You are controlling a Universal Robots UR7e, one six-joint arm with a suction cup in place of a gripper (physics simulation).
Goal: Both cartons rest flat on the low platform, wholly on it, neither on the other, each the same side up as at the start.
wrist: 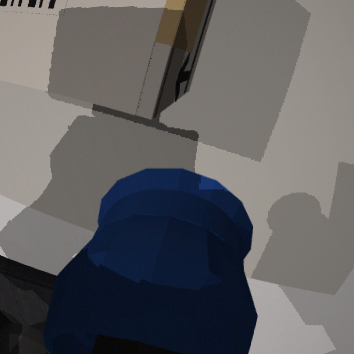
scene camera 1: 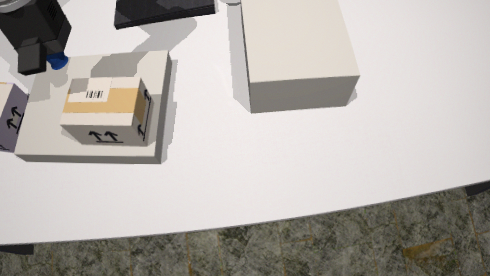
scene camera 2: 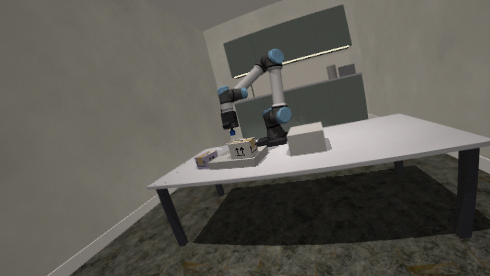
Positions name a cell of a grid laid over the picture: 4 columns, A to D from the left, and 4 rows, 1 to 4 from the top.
The suction cup (wrist: B3) carries nothing. The cup hangs 16 cm from the middle of a low platform (scene camera 1: A3), above it.
The low platform also shows in the wrist view (wrist: C2).
